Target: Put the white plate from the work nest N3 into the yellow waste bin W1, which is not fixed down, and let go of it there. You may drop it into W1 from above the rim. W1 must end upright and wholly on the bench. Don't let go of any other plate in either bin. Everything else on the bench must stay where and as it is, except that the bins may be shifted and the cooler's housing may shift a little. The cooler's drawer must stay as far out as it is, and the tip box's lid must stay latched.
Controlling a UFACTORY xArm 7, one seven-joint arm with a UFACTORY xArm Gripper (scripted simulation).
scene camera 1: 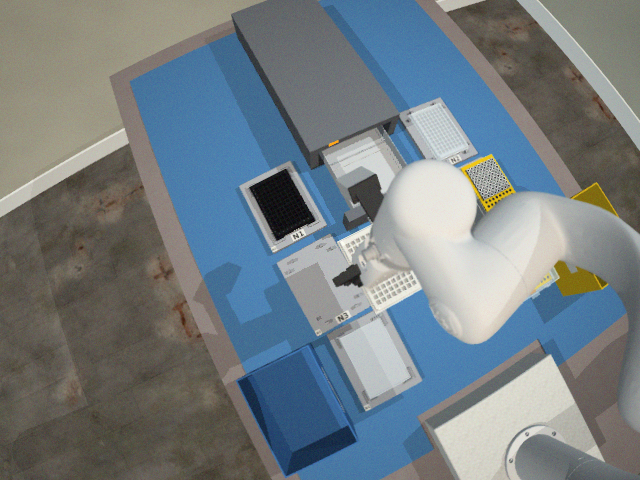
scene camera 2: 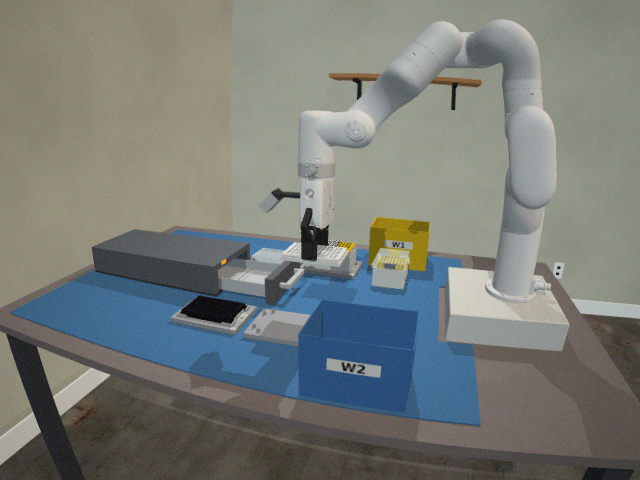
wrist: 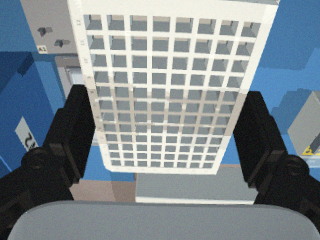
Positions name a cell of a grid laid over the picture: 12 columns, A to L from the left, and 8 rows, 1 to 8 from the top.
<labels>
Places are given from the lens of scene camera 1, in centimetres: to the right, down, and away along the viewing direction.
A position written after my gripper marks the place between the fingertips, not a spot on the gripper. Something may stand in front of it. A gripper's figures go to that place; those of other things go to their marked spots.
my gripper (scene camera 1: H5): 9, 4, 56
white plate (scene camera 1: H5): 14, 7, 55
</labels>
